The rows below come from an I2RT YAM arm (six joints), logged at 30 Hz.
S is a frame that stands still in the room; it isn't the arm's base.
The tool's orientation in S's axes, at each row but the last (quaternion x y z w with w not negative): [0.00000 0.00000 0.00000 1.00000]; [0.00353 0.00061 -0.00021 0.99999]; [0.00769 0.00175 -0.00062 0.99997]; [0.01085 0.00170 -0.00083 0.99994]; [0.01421 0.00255 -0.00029 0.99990]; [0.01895 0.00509 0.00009 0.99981]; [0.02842 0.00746 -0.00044 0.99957]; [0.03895 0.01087 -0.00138 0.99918]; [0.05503 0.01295 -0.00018 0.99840]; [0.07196 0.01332 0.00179 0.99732]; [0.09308 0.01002 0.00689 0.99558]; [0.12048 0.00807 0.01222 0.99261]
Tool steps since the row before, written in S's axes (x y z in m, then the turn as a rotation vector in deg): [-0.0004 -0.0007 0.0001 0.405 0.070 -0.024]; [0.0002 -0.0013 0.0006 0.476 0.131 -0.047]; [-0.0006 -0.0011 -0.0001 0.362 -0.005 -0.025]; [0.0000 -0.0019 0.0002 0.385 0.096 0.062]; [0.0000 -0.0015 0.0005 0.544 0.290 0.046]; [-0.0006 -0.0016 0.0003 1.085 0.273 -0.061]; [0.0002 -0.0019 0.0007 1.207 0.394 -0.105]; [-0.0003 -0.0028 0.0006 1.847 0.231 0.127]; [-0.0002 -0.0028 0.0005 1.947 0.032 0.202]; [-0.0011 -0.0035 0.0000 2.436 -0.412 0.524]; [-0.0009 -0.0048 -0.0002 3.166 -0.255 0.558]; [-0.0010 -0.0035 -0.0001 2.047 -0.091 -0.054]
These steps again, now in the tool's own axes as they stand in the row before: [-0.0004 -0.0007 0.0001 0.405 0.070 -0.024]; [0.0002 -0.0013 0.0006 0.476 0.131 -0.047]; [-0.0006 -0.0011 -0.0001 0.362 -0.005 -0.024]; [0.0000 -0.0019 0.0002 0.385 0.098 0.061]; [0.0000 -0.0015 0.0005 0.544 0.292 0.041]; [-0.0006 -0.0016 0.0004 1.086 0.271 -0.060]; [0.0002 -0.0019 0.0008 1.208 0.389 -0.109]; [-0.0003 -0.0027 0.0008 1.843 0.247 0.149]; [-0.0002 -0.0027 0.0008 1.941 0.057 0.248]; [-0.0011 -0.0035 0.0005 2.419 -0.337 0.643]; [-0.0010 -0.0047 0.0007 3.151 -0.185 0.663]; [-0.0011 -0.0034 0.0007 2.044 -0.147 0.008]
